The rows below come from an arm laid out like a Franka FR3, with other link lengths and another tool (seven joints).
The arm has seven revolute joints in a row. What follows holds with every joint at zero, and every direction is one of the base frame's. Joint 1 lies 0.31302 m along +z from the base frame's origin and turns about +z. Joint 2 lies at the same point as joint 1 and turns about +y. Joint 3 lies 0.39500 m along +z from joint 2 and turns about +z. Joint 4 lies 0.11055 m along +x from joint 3 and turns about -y. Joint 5 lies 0.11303 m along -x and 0.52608 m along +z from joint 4 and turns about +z. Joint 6 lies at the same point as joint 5 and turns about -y. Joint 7 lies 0.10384 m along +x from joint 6 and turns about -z. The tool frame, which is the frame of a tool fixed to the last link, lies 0.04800 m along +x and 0.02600 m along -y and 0.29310 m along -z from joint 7; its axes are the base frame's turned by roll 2.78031, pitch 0.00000 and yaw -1.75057 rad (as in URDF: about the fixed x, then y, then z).
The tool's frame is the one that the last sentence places.
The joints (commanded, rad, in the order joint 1, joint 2, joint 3, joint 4, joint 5, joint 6, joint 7), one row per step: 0.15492 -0.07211 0.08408 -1.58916 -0.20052 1.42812 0.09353; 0.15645 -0.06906 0.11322 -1.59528 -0.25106 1.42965 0.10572; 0.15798 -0.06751 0.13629 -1.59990 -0.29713 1.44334 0.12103; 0.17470 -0.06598 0.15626 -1.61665 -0.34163 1.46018 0.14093; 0.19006 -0.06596 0.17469 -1.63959 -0.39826 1.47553 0.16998; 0.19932 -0.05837 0.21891 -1.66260 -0.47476 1.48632 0.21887; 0.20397 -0.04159 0.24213 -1.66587 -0.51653 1.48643 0.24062; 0.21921 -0.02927 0.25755 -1.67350 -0.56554 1.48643 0.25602; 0.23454 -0.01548 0.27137 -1.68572 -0.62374 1.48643 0.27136; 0.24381 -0.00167 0.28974 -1.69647 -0.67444 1.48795 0.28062; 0.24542 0.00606 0.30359 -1.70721 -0.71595 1.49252 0.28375; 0.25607 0.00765 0.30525 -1.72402 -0.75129 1.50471 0.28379; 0.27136 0.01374 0.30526 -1.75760 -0.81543 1.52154 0.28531; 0.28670 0.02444 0.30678 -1.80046 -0.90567 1.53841 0.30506; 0.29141 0.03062 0.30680 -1.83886 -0.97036 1.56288 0.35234
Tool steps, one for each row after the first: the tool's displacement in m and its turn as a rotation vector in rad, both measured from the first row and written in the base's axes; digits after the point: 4 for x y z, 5 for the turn. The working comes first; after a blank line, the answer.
Tool pose at each row, in the base's axes (x y z in m, rotation vector in rad; the steps are taken from these numbers as rounded here): 0.7239 0.0833 0.5635 1.82254 -2.00523 -0.17927; 0.7247 0.0909 0.5629 1.80952 -1.98103 -0.11260; 0.7292 0.0969 0.5660 1.80265 -1.97361 -0.04326; 0.7313 0.1124 0.5622 1.80246 -1.95186 0.02360; 0.7329 0.1223 0.5579 1.78477 -1.93639 0.10214; 0.7339 0.1421 0.5522 1.75826 -1.91444 0.20809; 0.7374 0.1532 0.5455 1.74359 -1.89371 0.25853; 0.7397 0.1650 0.5411 1.73380 -1.86255 0.32010; 0.7428 0.1743 0.5351 1.71751 -1.82581 0.39024; 0.7459 0.1856 0.5289 1.71027 -1.78569 0.45195; 0.7495 0.1907 0.5258 1.70400 -1.75475 0.50228; 0.7523 0.1959 0.5226 1.70576 -1.72397 0.54882; 0.7575 0.1998 0.5125 1.69585 -1.66632 0.62391; 0.7646 0.2025 0.5002 1.66723 -1.60483 0.72683; 0.7712 0.2017 0.4892 1.64080 -1.59381 0.80694

0.0008 0.0076 -0.0006 -0.05295 -0.00852 0.01661; 0.0053 0.0136 0.0025 -0.09710 -0.03269 0.02795; 0.0074 0.0291 -0.0013 -0.14105 -0.05144 0.04966; 0.0090 0.0390 -0.0056 -0.19768 -0.07327 0.06145; 0.0100 0.0588 -0.0113 -0.27470 -0.10388 0.07661; 0.0135 0.0699 -0.0180 -0.31623 -0.11285 0.08842; 0.0158 0.0817 -0.0224 -0.36422 -0.12515 0.11012; 0.0189 0.0910 -0.0284 -0.42184 -0.13791 0.13322; 0.0220 0.1023 -0.0346 -0.47098 -0.14933 0.16163; 0.0256 0.1074 -0.0377 -0.51010 -0.16055 0.18380; 0.0284 0.1126 -0.0409 -0.54211 -0.17380 0.20937; 0.0336 0.1165 -0.0510 -0.60412 -0.18741 0.24946; 0.0407 0.1192 -0.0633 -0.68986 -0.21275 0.28730; 0.0473 0.1184 -0.0743 -0.74251 -0.25222 0.29252
